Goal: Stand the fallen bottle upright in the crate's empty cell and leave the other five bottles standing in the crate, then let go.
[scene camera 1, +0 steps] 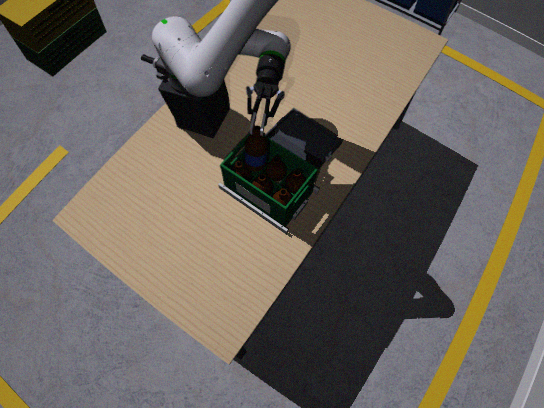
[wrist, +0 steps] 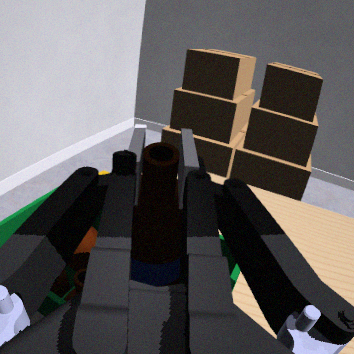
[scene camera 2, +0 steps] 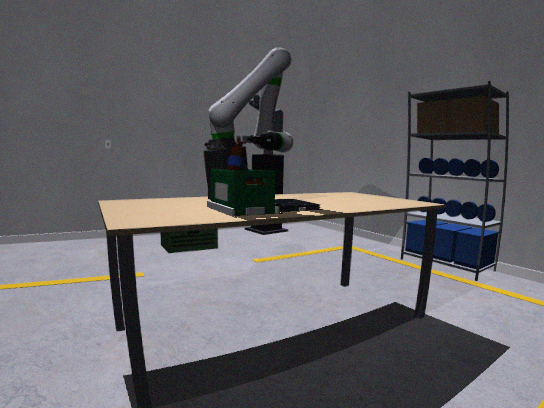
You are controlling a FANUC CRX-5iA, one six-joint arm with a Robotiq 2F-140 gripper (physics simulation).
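Places are measured from the arm's base along level axes (x up, y right, z ahead), in metres.
Where they show: gripper, between the fingertips: (scene camera 1: 256,132) (wrist: 161,143) (scene camera 2: 238,138); arm's base, origin of its link: (scene camera 2: 224,148).
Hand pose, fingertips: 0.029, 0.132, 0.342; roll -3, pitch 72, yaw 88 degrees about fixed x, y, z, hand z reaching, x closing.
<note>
Each offset is from my fingertips to the top centre of the thing, as dx, dy, dz. "pt": to the spot under its first point. Level surfaces: height alone.
My gripper (scene camera 1: 257,130) (scene camera 2: 240,140) (wrist: 161,143) is shut on the neck of a brown bottle @(+0.003, +0.004, +0.000) (scene camera 1: 256,146) (scene camera 2: 236,161) (wrist: 158,215) with a blue label. The bottle is about upright, over the corner cell of the green crate @(-0.139, +0.018, +0.053) (scene camera 1: 276,210) (scene camera 2: 257,197) nearest the robot base. Its lower end is below the crate's rim and hidden by the wall; its label shows above the rim in scene camera 2. Whether it touches the cell's floor cannot be seen. Several other brown bottles stand lower in the crate, among them one at the near left (scene camera 1: 239,168) and one at the front @(pt -0.153, +0.086, +0.142) (scene camera 1: 283,195).
A dark tray @(-0.289, -0.241, +0.076) (scene camera 1: 322,134) (scene camera 2: 304,206) lies on the wooden table @(dx -0.314) (scene camera 1: 165,220) (scene camera 2: 155,212) beside the crate. A pale rail @(-0.284, +0.116, +0.037) (scene camera 1: 253,209) (scene camera 2: 221,208) runs along the crate's foot. The robot's black pedestal (scene camera 1: 197,112) stands behind. Stacked cartons (wrist: 205,110) are far off.
</note>
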